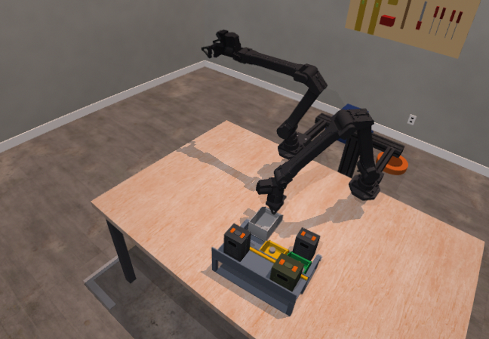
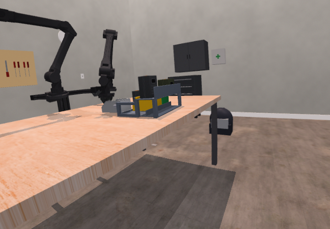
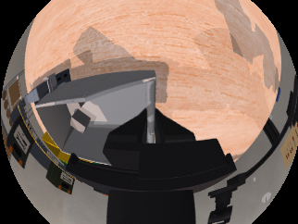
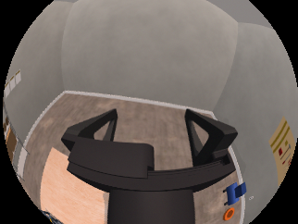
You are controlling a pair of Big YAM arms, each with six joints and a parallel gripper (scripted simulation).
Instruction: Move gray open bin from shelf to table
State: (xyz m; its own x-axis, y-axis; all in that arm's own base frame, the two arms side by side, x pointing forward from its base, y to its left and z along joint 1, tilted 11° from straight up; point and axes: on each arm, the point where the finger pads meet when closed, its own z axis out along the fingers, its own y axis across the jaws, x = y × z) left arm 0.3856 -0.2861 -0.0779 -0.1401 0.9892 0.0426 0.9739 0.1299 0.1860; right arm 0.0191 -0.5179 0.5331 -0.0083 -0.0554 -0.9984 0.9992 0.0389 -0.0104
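Now: left hand 80 mm short of the gray open bin, 10 mm to the right of it and 10 mm below it. Round my left hand: yellow bin 220 mm ahead, 150 mm to the left; then gray shelf 250 mm ahead, 160 mm to the left, 20 mm above; then green bin 210 mm ahead, 270 mm to the left.
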